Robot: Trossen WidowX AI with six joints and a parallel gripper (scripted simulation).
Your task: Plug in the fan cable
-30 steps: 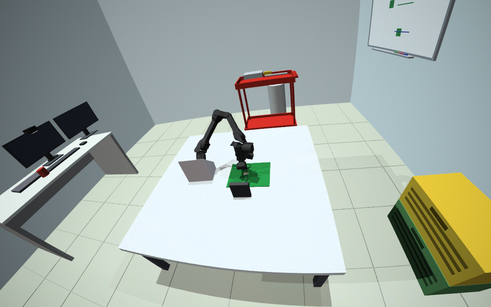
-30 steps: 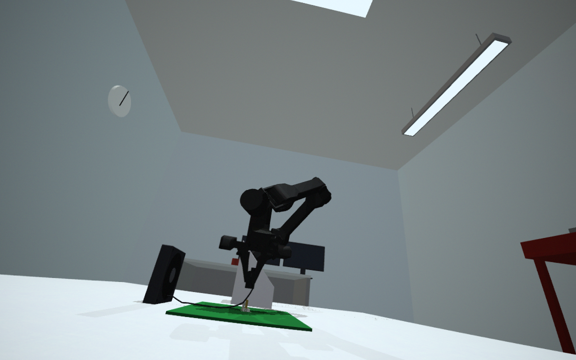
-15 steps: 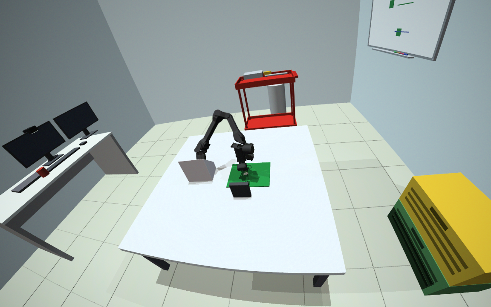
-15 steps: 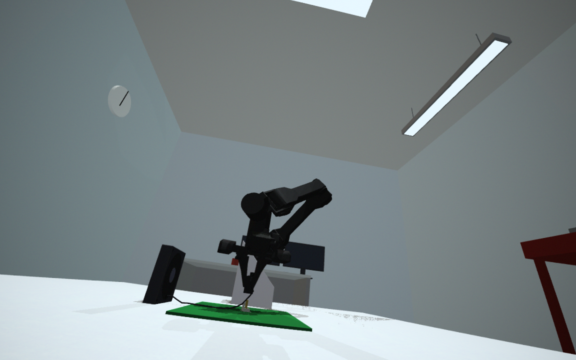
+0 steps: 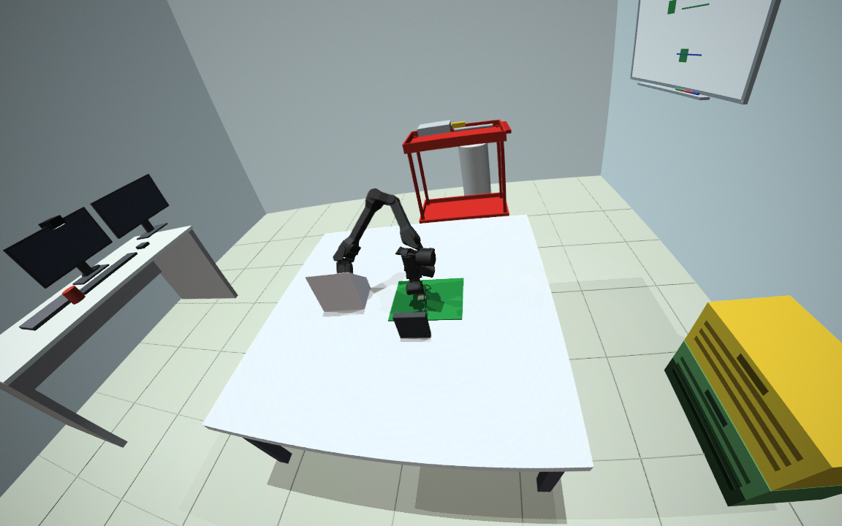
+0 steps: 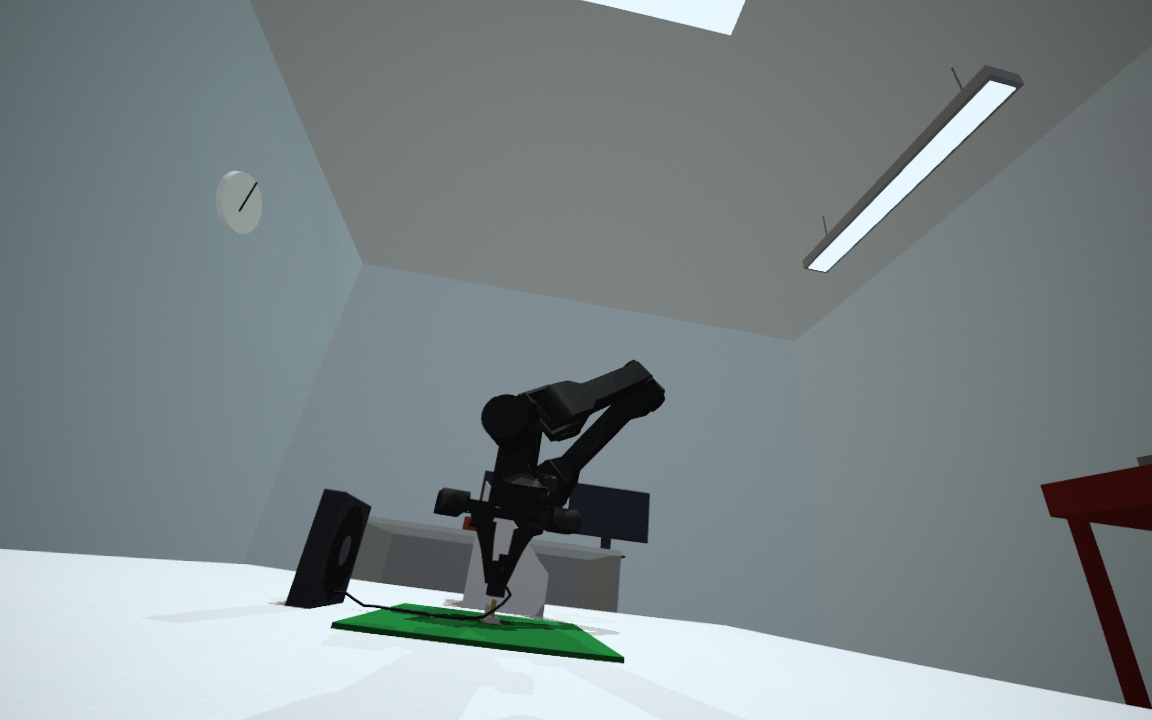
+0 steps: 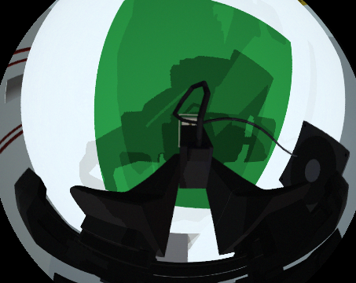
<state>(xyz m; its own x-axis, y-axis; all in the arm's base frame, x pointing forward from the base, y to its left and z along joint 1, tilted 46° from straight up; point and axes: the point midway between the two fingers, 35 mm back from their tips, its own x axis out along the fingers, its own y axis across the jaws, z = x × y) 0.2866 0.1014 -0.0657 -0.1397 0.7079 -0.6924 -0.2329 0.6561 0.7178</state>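
The black plug is 1 cm ahead of my gripper tip and 1 cm above it. Also, from my gripper tip: black fan: 19 cm to the right, 2 cm ahead, 1 cm above; green board: 6 cm below, 3 cm ahead; four-pin header: 4 cm below, 1 cm ahead.
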